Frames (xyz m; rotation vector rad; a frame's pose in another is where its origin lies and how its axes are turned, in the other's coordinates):
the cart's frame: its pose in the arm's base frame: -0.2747 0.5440 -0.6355 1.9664 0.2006 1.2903
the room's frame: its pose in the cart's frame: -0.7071 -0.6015 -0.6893 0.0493 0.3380 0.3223
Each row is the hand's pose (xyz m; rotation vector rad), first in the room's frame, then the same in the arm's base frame.
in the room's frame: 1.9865 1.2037 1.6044 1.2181 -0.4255 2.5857
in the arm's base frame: 0.2661 0.1865 0.9793 -0.6719 0.7554 -0.4236
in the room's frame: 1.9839 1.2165 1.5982 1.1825 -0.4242 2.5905
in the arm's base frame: 0.2561 0.1764 0.9816 -0.6753 0.7787 -0.4352
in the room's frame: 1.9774 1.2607 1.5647 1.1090 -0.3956 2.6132
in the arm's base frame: 0.2102 0.1461 0.9911 -0.6612 0.8266 -0.4671
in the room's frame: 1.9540 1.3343 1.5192 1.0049 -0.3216 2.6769
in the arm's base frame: 0.1425 0.0875 0.9961 -0.5992 0.8972 -0.5114
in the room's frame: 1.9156 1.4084 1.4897 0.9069 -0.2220 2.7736
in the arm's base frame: 0.0887 0.0176 0.9884 -0.4939 0.9654 -0.5421
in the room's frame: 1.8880 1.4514 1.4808 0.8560 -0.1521 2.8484
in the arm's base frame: 0.0649 -0.0276 0.9795 -0.4097 1.0009 -0.5482
